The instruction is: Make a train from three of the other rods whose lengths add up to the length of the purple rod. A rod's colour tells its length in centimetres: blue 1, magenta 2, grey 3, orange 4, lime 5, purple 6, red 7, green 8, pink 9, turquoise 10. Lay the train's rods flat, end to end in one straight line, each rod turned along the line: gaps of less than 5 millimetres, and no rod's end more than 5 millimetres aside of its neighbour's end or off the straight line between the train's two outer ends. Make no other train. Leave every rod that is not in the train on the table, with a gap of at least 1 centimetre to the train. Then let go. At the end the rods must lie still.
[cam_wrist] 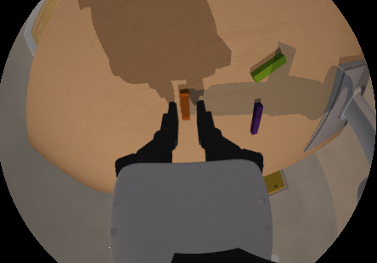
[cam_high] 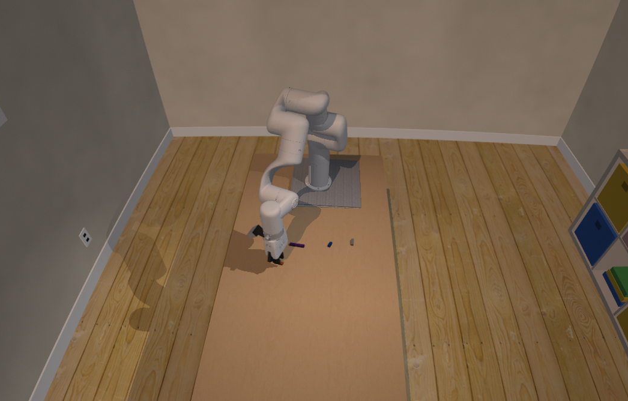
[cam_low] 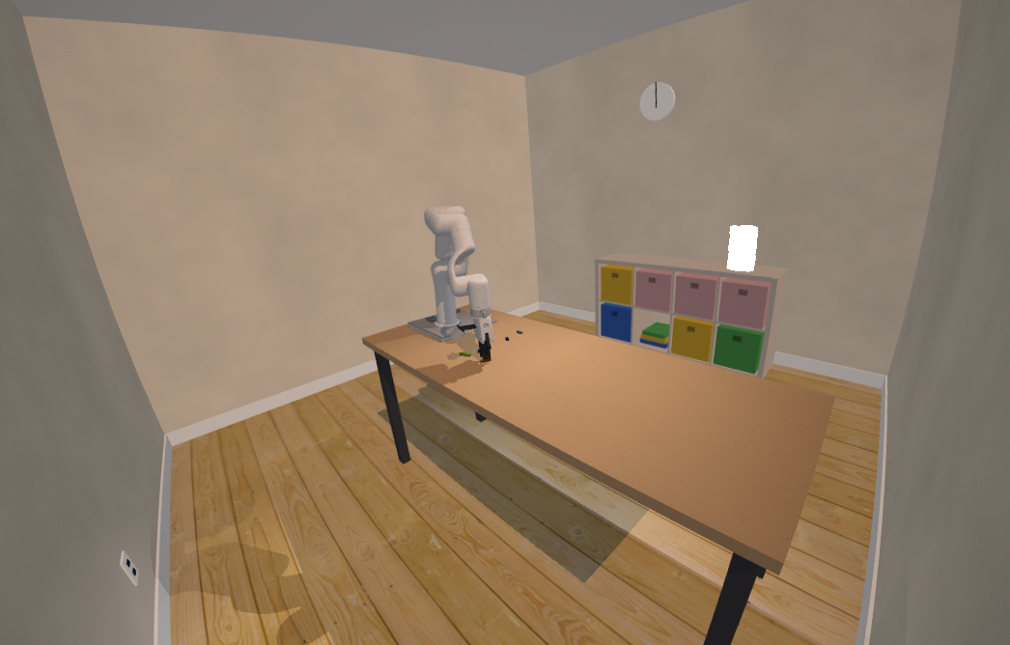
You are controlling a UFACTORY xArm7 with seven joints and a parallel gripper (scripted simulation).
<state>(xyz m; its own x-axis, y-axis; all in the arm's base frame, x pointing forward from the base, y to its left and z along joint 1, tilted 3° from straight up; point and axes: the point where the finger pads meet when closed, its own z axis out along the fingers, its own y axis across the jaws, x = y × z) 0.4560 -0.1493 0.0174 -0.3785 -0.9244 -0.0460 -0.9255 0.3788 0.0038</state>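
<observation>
Now: the orange rod 30 mm below my hand. Also, from my hand: grey rod: 300 mm to the left, 100 mm behind, 30 mm below; lime rod: 110 mm behind, 30 mm below, 10 mm to the right; purple rod: 90 mm behind, 70 mm to the left, 30 mm below.
</observation>
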